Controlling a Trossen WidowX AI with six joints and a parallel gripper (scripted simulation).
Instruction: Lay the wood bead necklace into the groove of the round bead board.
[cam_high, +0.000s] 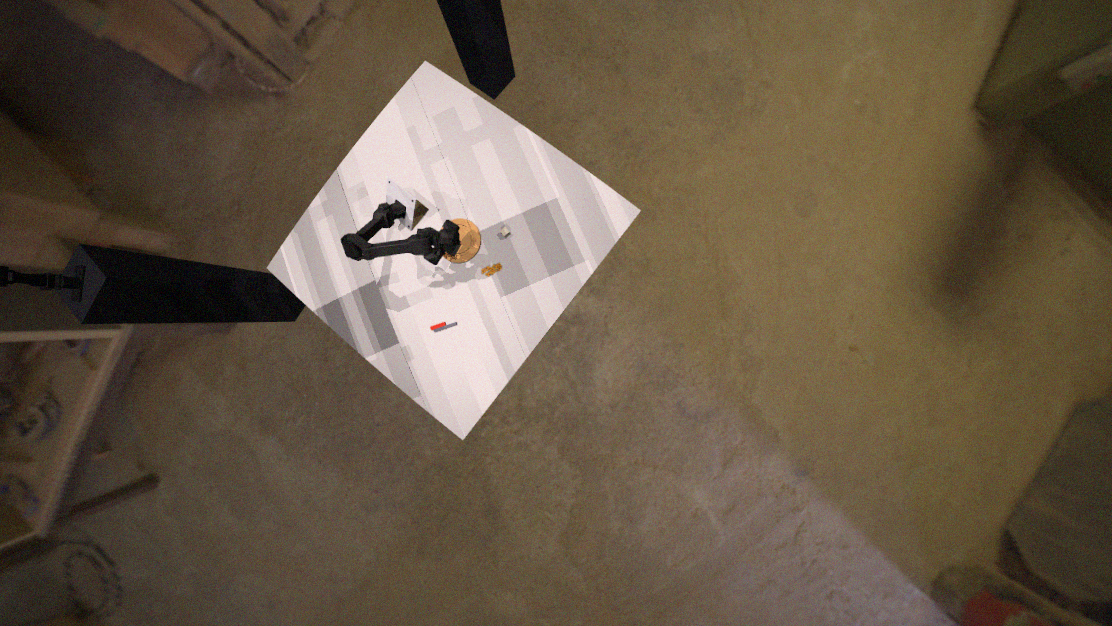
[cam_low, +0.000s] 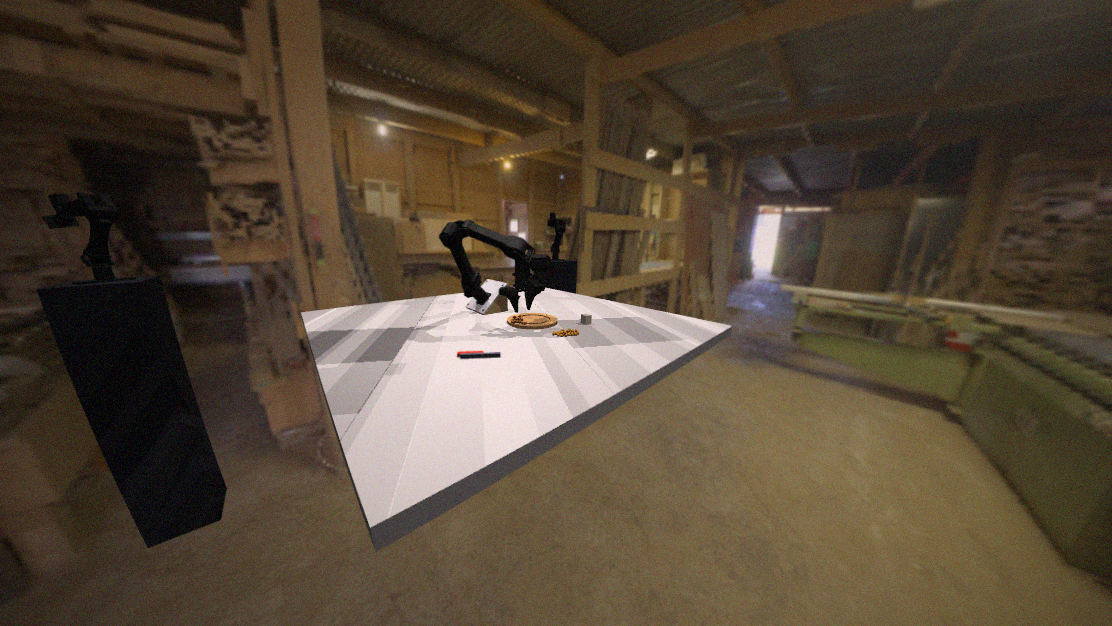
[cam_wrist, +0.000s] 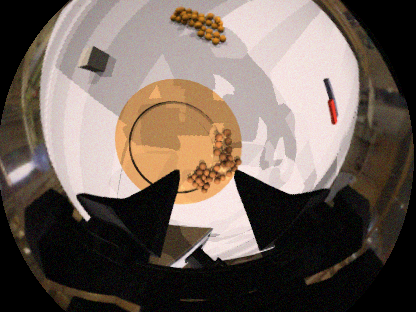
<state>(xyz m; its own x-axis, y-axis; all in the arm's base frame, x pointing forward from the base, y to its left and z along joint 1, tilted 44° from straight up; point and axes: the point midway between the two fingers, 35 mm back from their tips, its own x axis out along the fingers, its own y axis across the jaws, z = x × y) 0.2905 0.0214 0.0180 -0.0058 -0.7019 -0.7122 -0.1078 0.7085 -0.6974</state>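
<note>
Now: gripper tip 15 cm short of the small grey cube, 20 cm to the right of it and 3 cm above it. From my gripper tip the other things lie so: black marker (18 cm ahead, 30 cm to the right, 4 cm below).
</note>
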